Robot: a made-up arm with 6 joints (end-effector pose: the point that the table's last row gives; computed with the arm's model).
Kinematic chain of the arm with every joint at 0, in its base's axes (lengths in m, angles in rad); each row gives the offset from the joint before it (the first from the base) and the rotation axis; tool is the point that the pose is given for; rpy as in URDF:
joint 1: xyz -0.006 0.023 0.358 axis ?
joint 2: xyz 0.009 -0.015 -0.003 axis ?
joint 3: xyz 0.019 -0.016 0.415 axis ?
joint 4: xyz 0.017 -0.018 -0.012 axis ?
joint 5: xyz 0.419 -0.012 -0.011 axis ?
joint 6: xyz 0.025 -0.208 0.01 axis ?
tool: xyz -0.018 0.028 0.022 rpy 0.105 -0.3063 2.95
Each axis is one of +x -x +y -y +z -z.
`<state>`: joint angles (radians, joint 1 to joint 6).
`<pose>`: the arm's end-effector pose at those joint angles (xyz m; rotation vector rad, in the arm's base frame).
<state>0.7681 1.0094 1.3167 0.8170 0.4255 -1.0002</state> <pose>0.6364 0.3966 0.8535 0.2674 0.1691 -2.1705</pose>
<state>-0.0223 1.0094 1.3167 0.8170 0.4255 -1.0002</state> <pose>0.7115 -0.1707 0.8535 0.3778 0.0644 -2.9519</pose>
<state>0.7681 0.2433 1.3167 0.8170 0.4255 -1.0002</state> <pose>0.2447 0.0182 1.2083 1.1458 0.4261 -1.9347</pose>
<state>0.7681 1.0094 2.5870 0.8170 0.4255 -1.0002</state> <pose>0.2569 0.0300 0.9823 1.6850 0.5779 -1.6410</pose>
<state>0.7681 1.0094 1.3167 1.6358 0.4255 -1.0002</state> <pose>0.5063 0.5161 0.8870 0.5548 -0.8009 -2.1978</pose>
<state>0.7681 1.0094 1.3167 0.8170 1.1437 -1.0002</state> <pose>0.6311 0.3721 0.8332 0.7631 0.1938 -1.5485</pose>
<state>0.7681 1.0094 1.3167 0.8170 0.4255 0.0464</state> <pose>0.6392 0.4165 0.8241 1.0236 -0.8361 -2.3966</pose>
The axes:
joint 1: +z
joint 2: +y
joint 3: -y
joint 4: -x
joint 5: -y
joint 6: -x

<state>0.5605 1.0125 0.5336 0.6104 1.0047 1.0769</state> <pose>0.7863 0.2762 0.4338 1.3116 -1.6783 -2.1160</pose>
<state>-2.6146 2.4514 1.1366 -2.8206 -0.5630 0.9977</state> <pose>-0.2128 -0.2511 -0.4179 -1.4606 -1.4924 -0.0922</pose>
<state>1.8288 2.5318 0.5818 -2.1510 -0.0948 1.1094</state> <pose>-0.0512 -0.0729 -0.3480 -2.2146 -1.4254 -1.4621</pose>
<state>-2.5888 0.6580 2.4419 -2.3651 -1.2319 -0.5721</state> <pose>-0.2323 -0.2362 1.1733 0.1902 -0.5238 2.8341</pose>
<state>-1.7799 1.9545 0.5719 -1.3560 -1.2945 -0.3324</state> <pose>-0.1453 -0.2234 -0.3251 -0.1387 3.1179 0.1327</pose>
